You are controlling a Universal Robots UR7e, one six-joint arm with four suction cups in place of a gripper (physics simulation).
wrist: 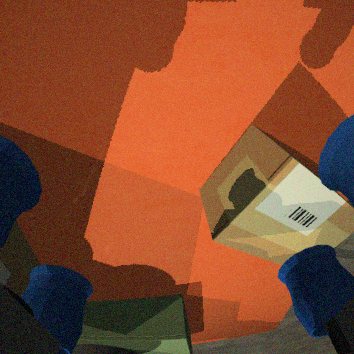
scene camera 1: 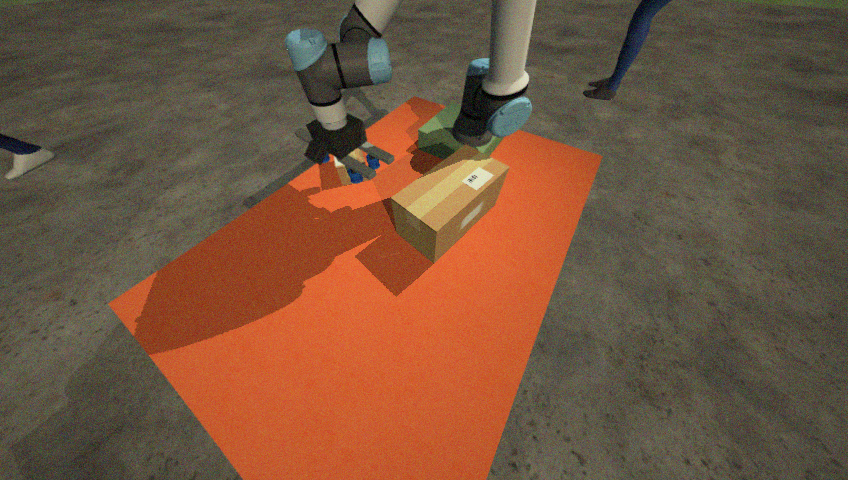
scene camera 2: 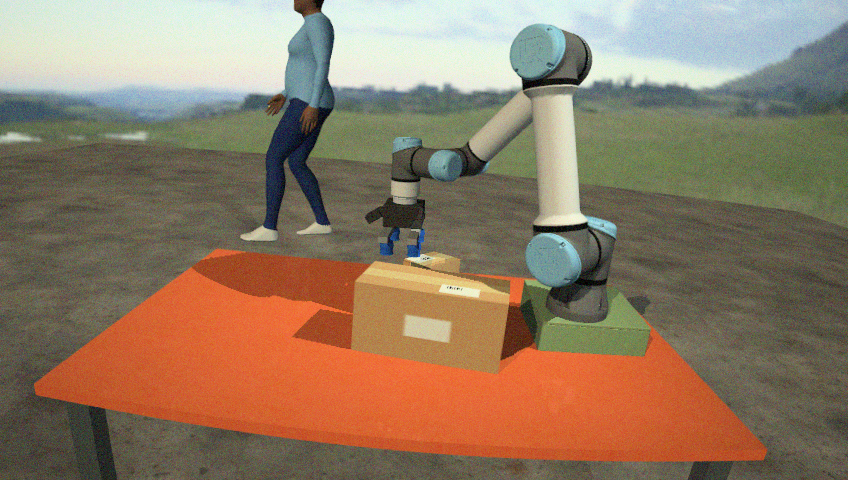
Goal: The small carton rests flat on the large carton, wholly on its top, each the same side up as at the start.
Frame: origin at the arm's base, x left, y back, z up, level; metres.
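Seen in the pictures: hand, its tool point: (wrist: 184, 235) (scene camera 2: 403, 246); arm's base, origin of its link: (wrist: 104, 353) (scene camera 1: 471, 134) (scene camera 2: 576, 309).
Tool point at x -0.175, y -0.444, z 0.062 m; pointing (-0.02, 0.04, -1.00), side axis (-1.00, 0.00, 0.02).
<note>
Offsets run from my tool point to a thing's top centre. Level surfaces: height alone.
The large carton @(dy +0.102, dx +0.303, dz +0.016 m) (scene camera 1: 449, 237) (scene camera 2: 386, 321) stands on the orange table with a label on its top. The small carton @(dy +0.080, dx -0.117, dz -0.059 m) (scene camera 1: 343, 174) (scene camera 2: 440, 263) (wrist: 285, 240) rests on the table behind the large carton, by the far edge, its white barcode label up. In scene camera 1 it is mostly hidden by the gripper; in scene camera 2 its lower part is hidden by the large carton. My gripper (scene camera 1: 348, 163) (scene camera 2: 404, 242) (wrist: 180, 225), with four blue suction cups, is open and empty, pointing down. It hangs above the table, off to one side of the small carton's centre, with a visible gap.
The orange table @(dz -0.138 m) (scene camera 1: 357, 386) (scene camera 2: 238, 368) bears both cartons and the green base block (scene camera 2: 592, 339) (wrist: 140, 327) under the arm. The large carton stands between the small carton and scene camera 2. A person (scene camera 2: 309, 71) stands on the ground beyond the table.
</note>
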